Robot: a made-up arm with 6 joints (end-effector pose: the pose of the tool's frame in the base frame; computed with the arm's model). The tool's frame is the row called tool.
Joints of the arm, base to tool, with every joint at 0 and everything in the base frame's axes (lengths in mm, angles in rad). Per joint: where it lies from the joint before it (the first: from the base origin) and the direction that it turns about. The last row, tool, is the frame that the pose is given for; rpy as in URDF.
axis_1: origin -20 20 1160 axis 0 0 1
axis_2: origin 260 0 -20 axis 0 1 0
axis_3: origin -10 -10 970 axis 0 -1 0
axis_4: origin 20 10 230 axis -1 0 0
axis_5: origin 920 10 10 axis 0 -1 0
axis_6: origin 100 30 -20 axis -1 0 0
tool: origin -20 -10 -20 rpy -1.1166 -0.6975 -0.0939
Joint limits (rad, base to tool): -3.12..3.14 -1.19..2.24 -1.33..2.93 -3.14..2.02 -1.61..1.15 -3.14..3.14
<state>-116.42 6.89 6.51 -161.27 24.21 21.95</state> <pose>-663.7 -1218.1 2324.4 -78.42 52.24 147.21</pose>
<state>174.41 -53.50 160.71 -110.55 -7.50 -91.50</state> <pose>1172.2 -103.3 892.5 -52.86 12.52 -27.60</pose>
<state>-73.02 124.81 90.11 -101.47 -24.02 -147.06</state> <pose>598.8 -1944.5 261.6 -142.40 11.61 25.41</pose>
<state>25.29 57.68 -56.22 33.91 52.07 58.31</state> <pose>785.0 453.4 637.6 -79.48 -63.22 86.89</pose>
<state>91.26 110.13 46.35 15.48 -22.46 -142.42</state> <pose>-109.2 1804.9 -8.8 -41.36 58.16 -4.70</pose>
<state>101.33 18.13 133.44 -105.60 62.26 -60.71</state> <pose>76.5 -81.4 2866.5 -142.29 -79.96 -34.32</pose>
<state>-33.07 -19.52 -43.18 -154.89 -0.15 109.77</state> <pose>766.8 -521.9 1856.8 -25.57 11.35 -63.12</pose>
